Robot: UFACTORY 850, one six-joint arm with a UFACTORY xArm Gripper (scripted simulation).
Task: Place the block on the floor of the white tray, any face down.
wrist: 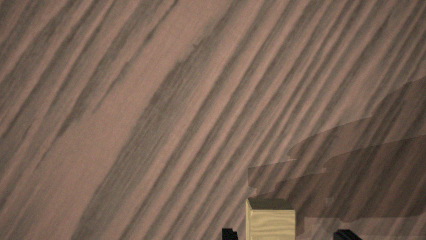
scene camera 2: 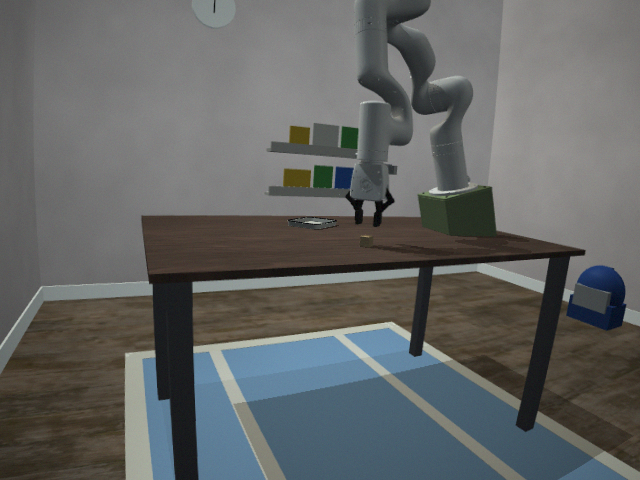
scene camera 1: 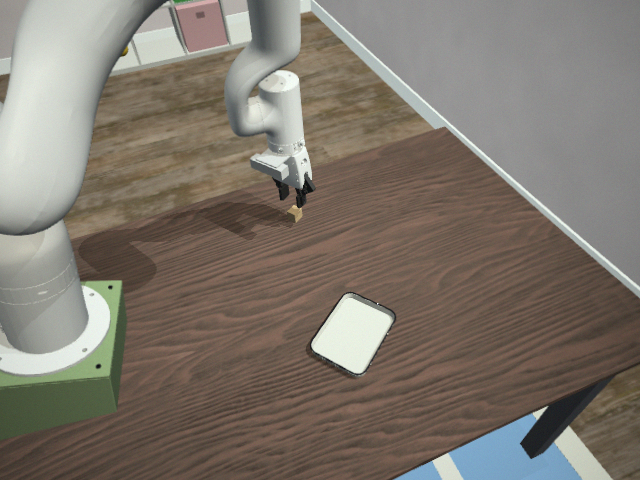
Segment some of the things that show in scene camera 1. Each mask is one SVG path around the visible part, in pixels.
My gripper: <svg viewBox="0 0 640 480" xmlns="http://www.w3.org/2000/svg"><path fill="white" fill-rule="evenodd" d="M304 146L299 147L291 154L275 153L283 156L291 155L283 163L288 165L289 175L283 181L272 177L276 187L279 188L281 201L289 196L288 185L296 189L297 208L305 205L306 194L316 189L311 181L311 165L306 147Z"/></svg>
A white tray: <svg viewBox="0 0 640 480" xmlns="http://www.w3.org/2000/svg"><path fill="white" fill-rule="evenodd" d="M347 292L342 295L312 338L310 348L315 356L354 377L362 377L367 372L394 325L396 314L393 310L359 294Z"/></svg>
